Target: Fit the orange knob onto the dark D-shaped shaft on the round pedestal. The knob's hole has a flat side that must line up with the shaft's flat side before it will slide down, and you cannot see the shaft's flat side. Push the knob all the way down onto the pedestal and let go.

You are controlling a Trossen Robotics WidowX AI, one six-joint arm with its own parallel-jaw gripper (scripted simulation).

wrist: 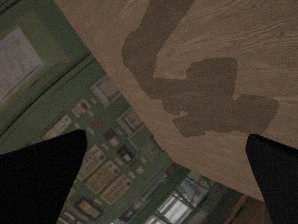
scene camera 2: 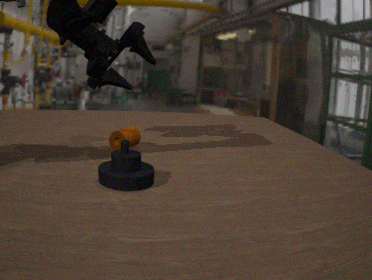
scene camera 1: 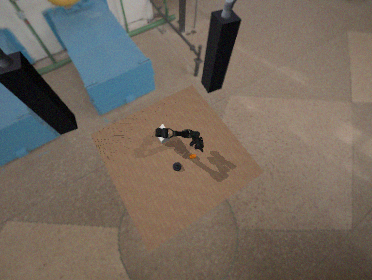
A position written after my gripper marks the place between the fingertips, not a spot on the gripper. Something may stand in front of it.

Observation:
My gripper (scene camera 2: 143,76) is open, holding nothing. Also in view: a dark shaft (scene camera 2: 124,172).
My gripper is seen too in the wrist view (wrist: 169,142).

